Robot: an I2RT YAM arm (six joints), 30 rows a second.
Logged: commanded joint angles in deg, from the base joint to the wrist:
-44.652, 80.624, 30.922, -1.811, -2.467, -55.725
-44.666, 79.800, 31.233, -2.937, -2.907, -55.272
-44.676, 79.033, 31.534, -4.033, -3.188, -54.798
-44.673, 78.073, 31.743, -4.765, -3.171, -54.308
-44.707, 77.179, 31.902, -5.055, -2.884, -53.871
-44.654, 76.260, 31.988, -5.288, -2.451, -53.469
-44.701, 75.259, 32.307, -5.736, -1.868, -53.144
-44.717, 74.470, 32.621, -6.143, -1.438, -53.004
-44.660, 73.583, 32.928, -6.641, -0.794, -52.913
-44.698, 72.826, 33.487, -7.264, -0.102, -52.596
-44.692, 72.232, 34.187, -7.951, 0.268, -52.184
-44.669, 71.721, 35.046, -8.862, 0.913, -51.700
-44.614, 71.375, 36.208, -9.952, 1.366, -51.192
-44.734, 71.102, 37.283, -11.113, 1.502, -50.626
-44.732, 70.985, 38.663, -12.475, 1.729, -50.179
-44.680, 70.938, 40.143, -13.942, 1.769, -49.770
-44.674, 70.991, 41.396, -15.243, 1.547, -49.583
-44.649, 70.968, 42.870, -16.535, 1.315, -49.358
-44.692, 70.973, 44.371, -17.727, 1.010, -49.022
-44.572, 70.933, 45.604, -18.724, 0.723, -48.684
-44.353, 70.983, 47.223, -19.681, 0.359, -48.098
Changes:
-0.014, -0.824, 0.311, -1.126, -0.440, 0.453
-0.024, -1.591, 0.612, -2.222, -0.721, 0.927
-0.021, -2.551, 0.821, -2.954, -0.704, 1.417
-0.055, -3.445, 0.980, -3.244, -0.417, 1.854
-0.002, -4.364, 1.066, -3.477, 0.016, 2.256
-0.049, -5.365, 1.385, -3.925, 0.599, 2.581
-0.065, -6.154, 1.699, -4.332, 1.029, 2.721
-0.008, -7.041, 2.006, -4.830, 1.673, 2.812
-0.046, -7.798, 2.565, -5.453, 2.365, 3.129
-0.040, -8.392, 3.265, -6.140, 2.735, 3.541
-0.017, -8.903, 4.124, -7.051, 3.380, 4.025
0.038, -9.249, 5.286, -8.141, 3.833, 4.533
-0.082, -9.522, 6.361, -9.302, 3.969, 5.099
-0.080, -9.639, 7.741, -10.664, 4.196, 5.546
-0.028, -9.686, 9.221, -12.131, 4.236, 5.955
-0.022, -9.633, 10.474, -13.432, 4.014, 6.142
0.003, -9.656, 11.948, -14.724, 3.782, 6.367
-0.040, -9.651, 13.449, -15.916, 3.477, 6.703
0.080, -9.691, 14.682, -16.913, 3.190, 7.041
0.299, -9.641, 16.301, -17.870, 2.826, 7.627

